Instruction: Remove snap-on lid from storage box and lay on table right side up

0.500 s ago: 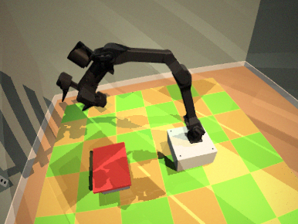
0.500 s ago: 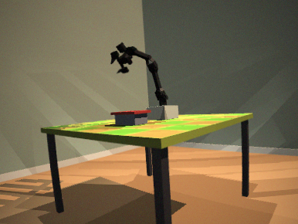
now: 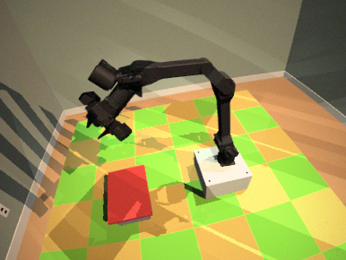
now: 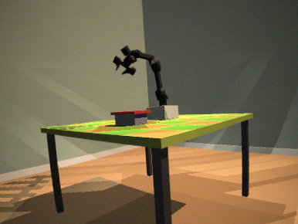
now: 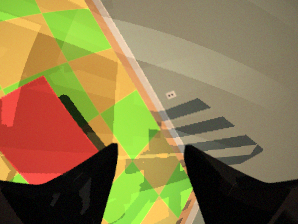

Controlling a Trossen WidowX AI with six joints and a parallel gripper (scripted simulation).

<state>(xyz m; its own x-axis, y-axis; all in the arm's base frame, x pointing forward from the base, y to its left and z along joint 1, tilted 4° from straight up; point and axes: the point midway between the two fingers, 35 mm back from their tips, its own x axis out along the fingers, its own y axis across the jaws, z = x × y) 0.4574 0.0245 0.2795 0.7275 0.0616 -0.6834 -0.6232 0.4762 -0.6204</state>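
Right now the red lid is 4 cm behind my gripper tip, 6 cm to the left of it and 30 cm below it. From my gripper tip the other things lie so: grey storage box: 4 cm behind, 6 cm to the left, 34 cm below.
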